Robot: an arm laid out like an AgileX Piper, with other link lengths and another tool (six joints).
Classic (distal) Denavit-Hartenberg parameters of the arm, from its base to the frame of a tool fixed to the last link. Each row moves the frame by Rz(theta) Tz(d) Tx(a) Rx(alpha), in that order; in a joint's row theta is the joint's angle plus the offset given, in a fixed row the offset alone. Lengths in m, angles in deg.
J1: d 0.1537  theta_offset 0  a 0  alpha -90
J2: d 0  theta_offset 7.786  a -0.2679  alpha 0
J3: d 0  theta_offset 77.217  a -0.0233  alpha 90
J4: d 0.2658  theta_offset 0  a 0  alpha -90
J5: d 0  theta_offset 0  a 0  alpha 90
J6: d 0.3  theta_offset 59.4  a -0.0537  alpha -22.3
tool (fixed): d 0.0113  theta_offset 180  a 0  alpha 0
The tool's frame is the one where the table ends.
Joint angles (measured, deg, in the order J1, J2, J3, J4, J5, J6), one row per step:
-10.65 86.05 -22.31 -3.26 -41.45 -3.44
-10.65 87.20 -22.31 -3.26 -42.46 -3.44
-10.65 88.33 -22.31 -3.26 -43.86 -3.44
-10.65 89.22 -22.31 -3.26 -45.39 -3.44
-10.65 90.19 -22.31 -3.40 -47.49 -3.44
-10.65 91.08 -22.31 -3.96 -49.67 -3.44
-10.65 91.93 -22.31 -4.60 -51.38 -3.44
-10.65 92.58 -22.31 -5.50 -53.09 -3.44
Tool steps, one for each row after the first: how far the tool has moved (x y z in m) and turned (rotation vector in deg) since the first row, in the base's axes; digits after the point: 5 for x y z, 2 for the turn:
0.00090 0.00004 -0.00432 0.07 0.13 0.03
0.00215 0.00010 -0.00641 0.09 -0.15 0.07
0.00352 0.00014 -0.00578 0.05 -0.79 0.11
0.00548 0.00081 -0.00274 -0.12 -1.90 0.29
0.00786 0.00337 0.00150 -0.47 -3.14 0.86
0.00981 0.00638 0.00355 -0.78 -3.95 1.50
0.01194 0.01071 0.00733 -1.20 -4.94 2.39

